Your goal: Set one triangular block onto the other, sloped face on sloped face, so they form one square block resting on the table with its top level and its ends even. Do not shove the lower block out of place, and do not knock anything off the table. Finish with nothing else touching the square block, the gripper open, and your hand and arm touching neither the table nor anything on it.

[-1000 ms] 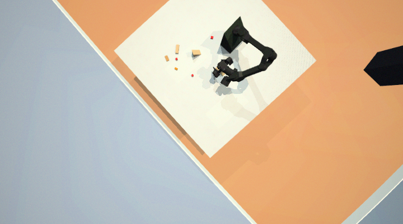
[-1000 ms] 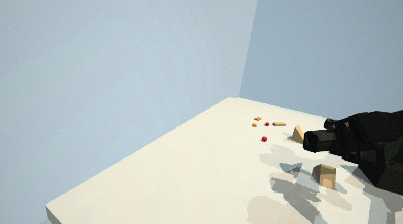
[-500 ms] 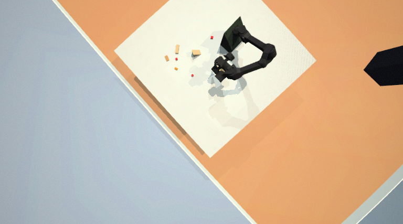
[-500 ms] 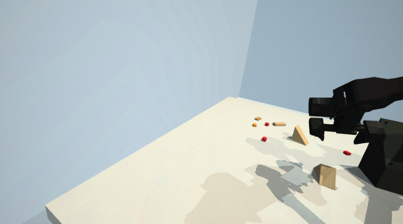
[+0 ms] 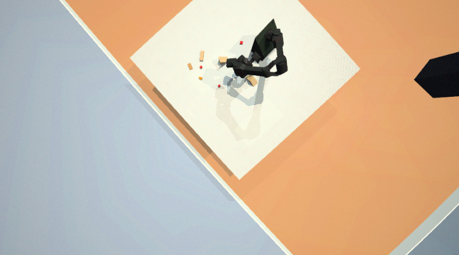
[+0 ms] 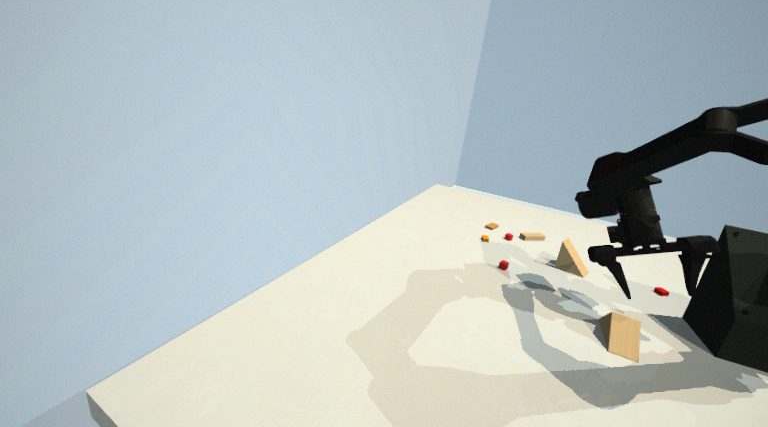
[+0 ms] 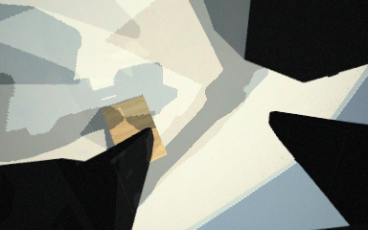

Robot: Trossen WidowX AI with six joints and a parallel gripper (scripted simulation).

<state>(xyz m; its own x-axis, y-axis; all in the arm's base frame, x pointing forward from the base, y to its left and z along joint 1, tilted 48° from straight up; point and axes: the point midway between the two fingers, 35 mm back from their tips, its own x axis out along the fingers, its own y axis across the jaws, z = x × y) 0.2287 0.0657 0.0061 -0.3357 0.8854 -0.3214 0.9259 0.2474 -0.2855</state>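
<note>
My gripper tip is 60 mm short of the triangular block, 50 mm to the right of it and 50 mm above it. From my gripper tip the other things lie so: orange cube 310 mm ahead, 260 mm to the right, 70 mm below; red cube 210 mm to the right, 110 mm behind, 70 mm below.
</note>
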